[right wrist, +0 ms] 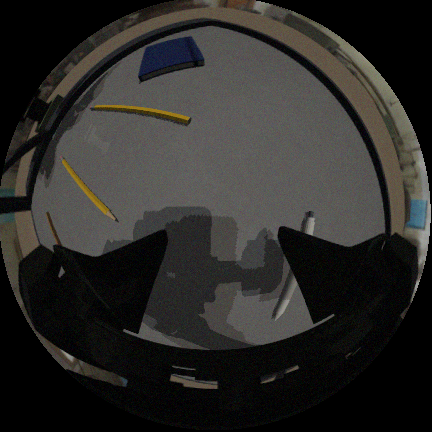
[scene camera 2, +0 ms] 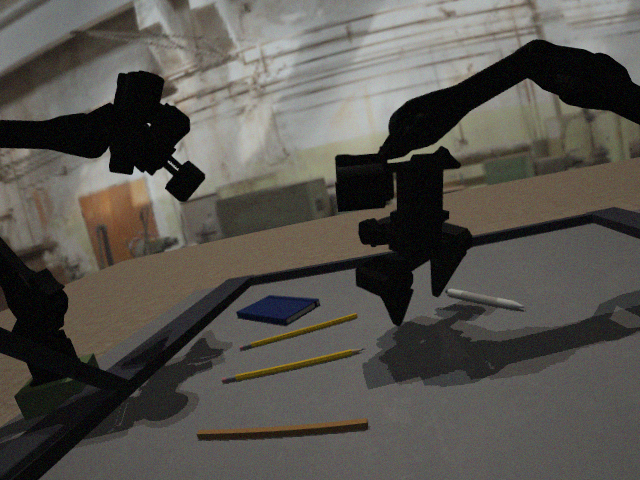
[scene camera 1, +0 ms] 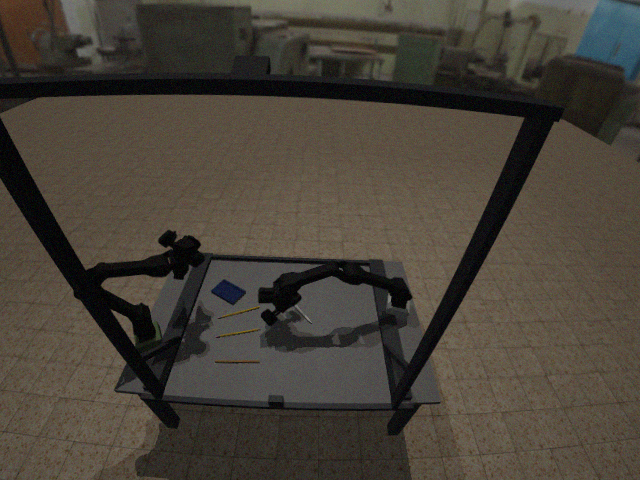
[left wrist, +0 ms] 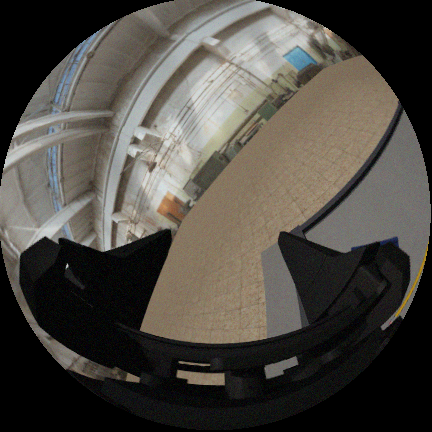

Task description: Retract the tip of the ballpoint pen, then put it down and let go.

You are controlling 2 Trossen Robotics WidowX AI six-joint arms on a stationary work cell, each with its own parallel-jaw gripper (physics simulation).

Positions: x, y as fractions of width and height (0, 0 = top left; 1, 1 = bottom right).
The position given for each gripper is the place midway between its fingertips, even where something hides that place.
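Note:
Scene camera 2 shows the left gripper (scene camera 2: 0.27, 0.34), open and holding nothing, along with the right gripper (scene camera 2: 0.65, 0.64) and a blue notebook (scene camera 2: 0.44, 0.65) that rests on the table. In the left wrist view, the left gripper (left wrist: 0.52, 0.55) appears again. The right wrist view has both the right gripper (right wrist: 0.52, 0.54) and the blue notebook (right wrist: 0.41, 0.12).

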